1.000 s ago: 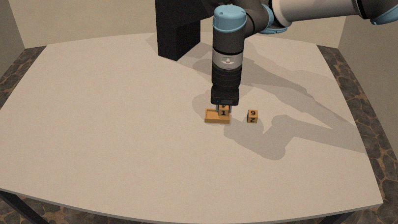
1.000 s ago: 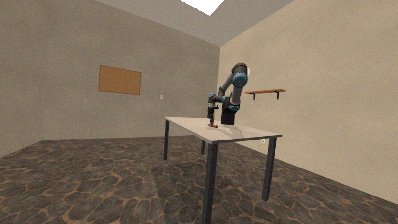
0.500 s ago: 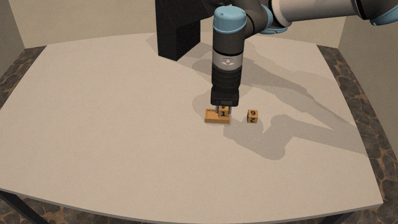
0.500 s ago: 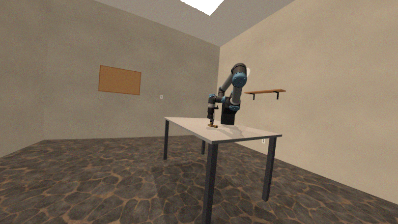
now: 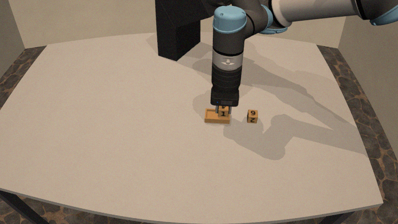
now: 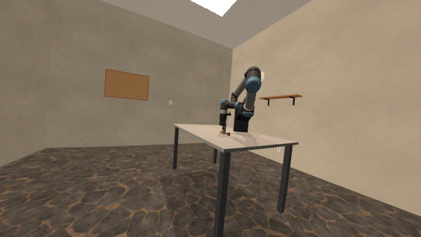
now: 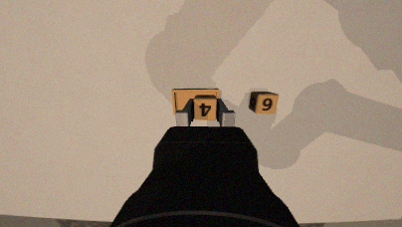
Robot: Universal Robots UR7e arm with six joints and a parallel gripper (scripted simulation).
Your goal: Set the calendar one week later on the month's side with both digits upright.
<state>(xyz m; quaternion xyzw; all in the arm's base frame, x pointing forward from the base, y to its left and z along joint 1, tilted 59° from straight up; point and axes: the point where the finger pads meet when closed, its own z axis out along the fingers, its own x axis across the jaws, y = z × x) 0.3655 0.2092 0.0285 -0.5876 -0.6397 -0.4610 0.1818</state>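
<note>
Now: hand 4 cm above the orange tray and 2 cm to the left of it. From my hand the other things lie so: cube (9 cm to the left, 3 cm below, 2 cm behind).
</note>
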